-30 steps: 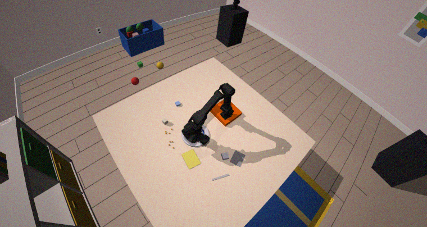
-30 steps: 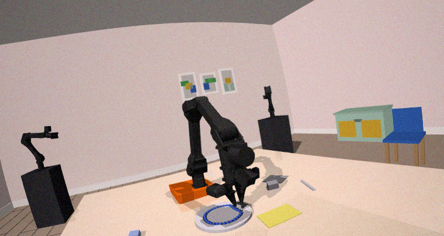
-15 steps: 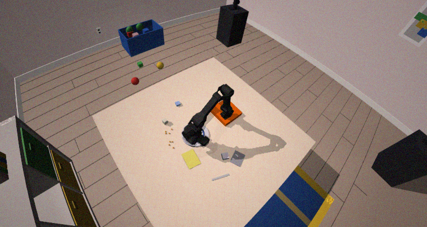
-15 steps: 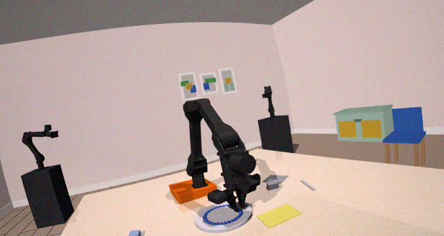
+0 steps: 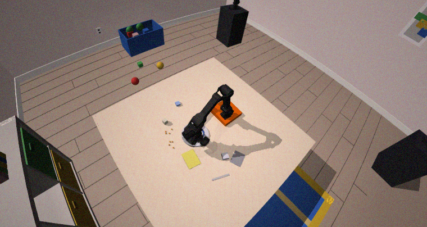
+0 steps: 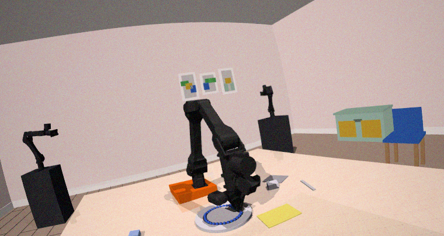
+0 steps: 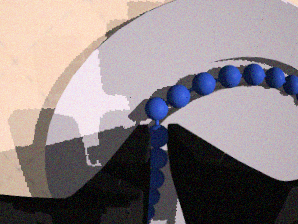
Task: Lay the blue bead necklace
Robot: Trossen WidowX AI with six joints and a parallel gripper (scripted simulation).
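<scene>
My gripper tip is now 3 cm past the round bead board, 5 cm to the left of it and 1 cm above it. Round my gripper tip: yellow sheet: 10 cm ahead, 9 cm to the left, 1 cm below; small grey block: 10 cm behind, 21 cm to the left; pale cube: 11 cm ahead, 26 cm to the right.
</scene>
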